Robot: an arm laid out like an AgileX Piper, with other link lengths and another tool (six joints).
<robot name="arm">
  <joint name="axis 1" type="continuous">
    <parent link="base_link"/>
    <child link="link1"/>
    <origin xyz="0 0 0.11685"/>
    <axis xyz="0 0 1"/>
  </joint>
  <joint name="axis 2" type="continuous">
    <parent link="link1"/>
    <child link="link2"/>
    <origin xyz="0 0 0"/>
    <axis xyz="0 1 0"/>
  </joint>
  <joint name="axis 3" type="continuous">
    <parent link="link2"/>
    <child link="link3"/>
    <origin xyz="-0.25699 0 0.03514"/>
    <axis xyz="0 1 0"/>
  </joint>
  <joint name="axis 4" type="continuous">
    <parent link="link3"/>
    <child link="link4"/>
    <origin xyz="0.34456 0 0.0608"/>
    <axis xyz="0.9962 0 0.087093"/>
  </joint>
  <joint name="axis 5" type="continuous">
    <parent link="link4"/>
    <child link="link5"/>
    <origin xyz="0 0 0"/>
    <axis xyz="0 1 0"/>
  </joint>
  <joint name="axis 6" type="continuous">
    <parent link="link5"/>
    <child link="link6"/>
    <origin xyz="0.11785 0 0.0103"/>
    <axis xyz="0.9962 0 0.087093"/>
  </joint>
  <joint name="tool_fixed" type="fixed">
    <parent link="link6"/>
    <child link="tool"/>
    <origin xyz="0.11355 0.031 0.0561" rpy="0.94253 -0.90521 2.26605"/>
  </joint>
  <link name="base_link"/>
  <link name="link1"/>
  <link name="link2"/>
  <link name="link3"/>
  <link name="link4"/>
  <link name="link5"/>
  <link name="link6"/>
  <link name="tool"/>
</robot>
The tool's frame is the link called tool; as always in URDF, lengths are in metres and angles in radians. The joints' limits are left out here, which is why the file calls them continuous.
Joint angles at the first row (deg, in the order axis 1, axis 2, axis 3, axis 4, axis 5, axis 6):
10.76, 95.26, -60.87, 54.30, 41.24, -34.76
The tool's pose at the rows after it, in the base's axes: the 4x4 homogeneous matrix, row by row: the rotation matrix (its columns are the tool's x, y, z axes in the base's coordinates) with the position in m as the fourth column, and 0 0 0 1 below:
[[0.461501 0.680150 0.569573 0.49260], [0.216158 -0.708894 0.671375 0.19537], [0.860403 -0.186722 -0.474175 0.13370], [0 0 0 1]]
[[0.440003 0.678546 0.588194 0.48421], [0.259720 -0.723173 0.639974 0.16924], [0.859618 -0.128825 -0.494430 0.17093], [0 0 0 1]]
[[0.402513 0.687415 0.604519 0.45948], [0.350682 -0.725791 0.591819 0.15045], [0.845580 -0.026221 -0.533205 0.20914], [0 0 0 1]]
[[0.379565 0.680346 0.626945 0.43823], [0.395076 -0.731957 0.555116 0.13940], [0.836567 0.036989 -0.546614 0.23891], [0 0 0 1]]
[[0.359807 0.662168 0.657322 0.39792], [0.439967 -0.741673 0.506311 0.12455], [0.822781 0.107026 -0.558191 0.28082], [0 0 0 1]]
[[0.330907 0.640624 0.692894 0.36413], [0.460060 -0.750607 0.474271 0.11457], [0.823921 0.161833 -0.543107 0.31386], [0 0 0 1]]
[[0.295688 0.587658 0.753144 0.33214], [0.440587 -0.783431 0.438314 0.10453], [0.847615 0.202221 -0.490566 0.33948], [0 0 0 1]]
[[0.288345 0.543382 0.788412 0.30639], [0.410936 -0.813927 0.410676 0.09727], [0.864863 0.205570 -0.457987 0.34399], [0 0 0 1]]
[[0.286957 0.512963 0.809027 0.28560], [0.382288 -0.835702 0.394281 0.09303], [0.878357 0.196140 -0.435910 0.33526], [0 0 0 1]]
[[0.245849 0.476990 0.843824 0.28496], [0.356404 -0.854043 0.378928 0.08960], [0.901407 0.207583 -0.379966 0.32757], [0 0 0 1]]
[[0.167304 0.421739 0.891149 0.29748], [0.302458 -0.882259 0.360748 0.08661], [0.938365 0.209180 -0.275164 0.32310], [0 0 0 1]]
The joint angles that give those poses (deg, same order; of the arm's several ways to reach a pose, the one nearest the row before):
5.56, 90.40, -62.95, 46.09, 46.68, -30.43
2.96, 84.92, -64.21, 39.70, 51.30, -26.46
2.36, 77.08, -64.35, 30.99, 56.00, -22.03
2.37, 71.03, -64.35, 25.93, 59.46, -18.72
2.36, 61.75, -64.35, 20.14, 65.92, -14.37
2.36, 54.35, -64.35, 17.04, 70.25, -11.94
2.37, 45.74, -61.87, 15.00, 71.47, -8.41
2.37, 38.50, -57.99, 13.82, 72.19, -5.09
2.37, 31.73, -52.87, 13.38, 72.30, -2.66
2.36, 27.13, -47.50, 13.26, 67.83, -1.68
2.37, 23.40, -41.02, 14.21, 58.76, -0.54

